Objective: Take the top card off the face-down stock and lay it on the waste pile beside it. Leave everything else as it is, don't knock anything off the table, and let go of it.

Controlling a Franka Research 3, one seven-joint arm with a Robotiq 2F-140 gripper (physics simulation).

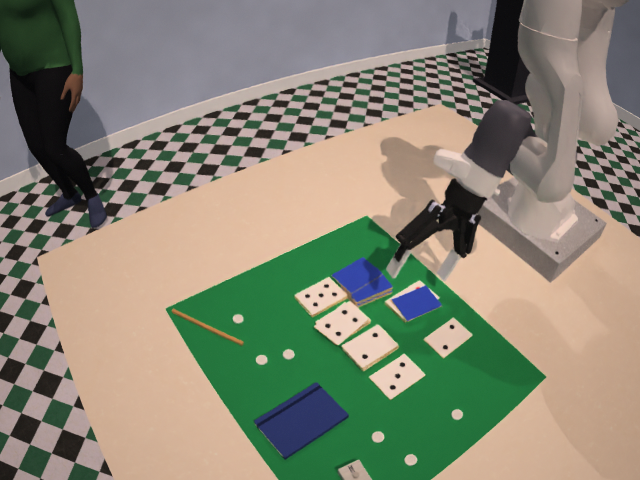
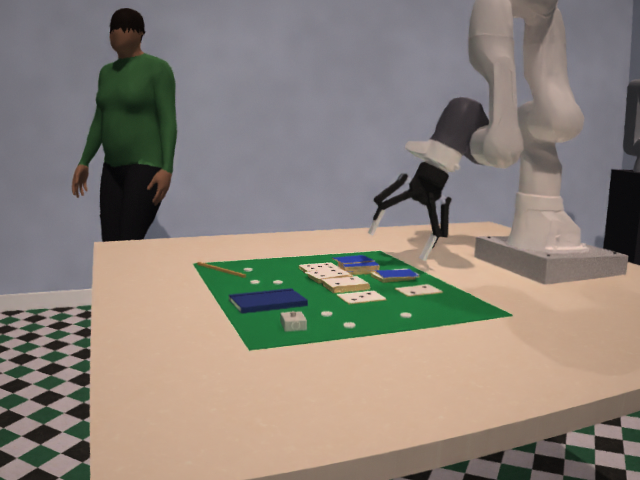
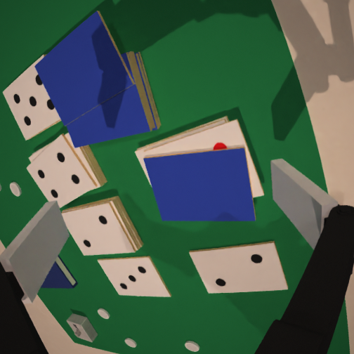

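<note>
The face-down stock [image 1: 361,279] [image 2: 356,260] [image 3: 95,85] is a blue-backed stack with its upper cards askew. Beside it lies the waste pile [image 1: 400,299] [image 3: 231,134], face-up white cards with a red pip showing. A blue face-down card [image 1: 416,302] [image 2: 397,273] [image 3: 202,186] lies on the waste pile, covering much of it and slightly turned against it. My gripper [image 1: 421,268] [image 2: 398,245] [image 3: 164,200] is wide open and empty. Its fingertips are above the mat near the stock and the waste pile, apart from the cards.
Face-up piles and cards with black pips [image 1: 370,346] [image 3: 239,267] lie close by. A dark blue case [image 1: 305,419] [image 2: 268,300], a brown stick [image 1: 206,326], white discs [image 1: 377,437] and a small grey box [image 2: 293,321] [image 3: 81,327] lie on the green mat [image 1: 320,382]. A person [image 2: 135,113] stands behind the table.
</note>
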